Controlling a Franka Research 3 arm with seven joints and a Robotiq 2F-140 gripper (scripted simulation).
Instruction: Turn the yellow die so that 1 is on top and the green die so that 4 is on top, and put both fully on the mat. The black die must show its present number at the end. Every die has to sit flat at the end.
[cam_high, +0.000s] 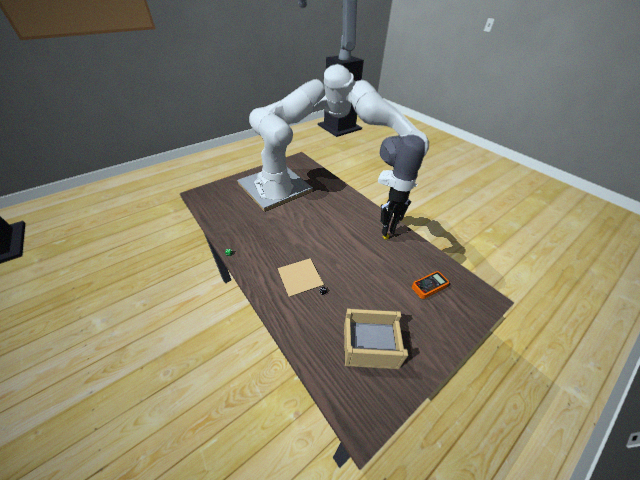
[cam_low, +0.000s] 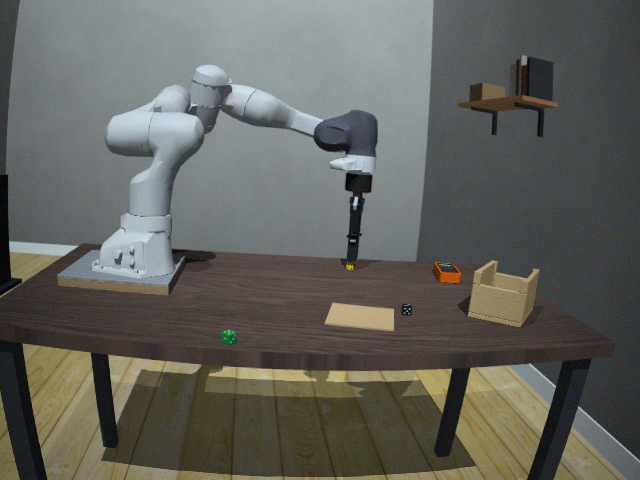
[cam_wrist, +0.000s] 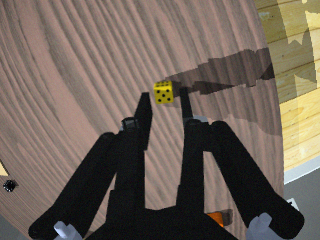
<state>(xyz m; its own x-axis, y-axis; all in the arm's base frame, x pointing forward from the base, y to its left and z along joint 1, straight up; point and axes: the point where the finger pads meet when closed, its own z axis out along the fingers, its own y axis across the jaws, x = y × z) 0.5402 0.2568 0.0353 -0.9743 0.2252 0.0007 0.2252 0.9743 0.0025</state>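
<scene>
Right now the yellow die is 5 cm below my hand. Also, from my hand: orange multimeter (28 cm ahead, 5 cm to the right, 5 cm below); then black die (40 cm to the right, 7 cm ahead, 5 cm below); then tan mat (43 cm to the right, 6 cm below, 3 cm behind).
</scene>
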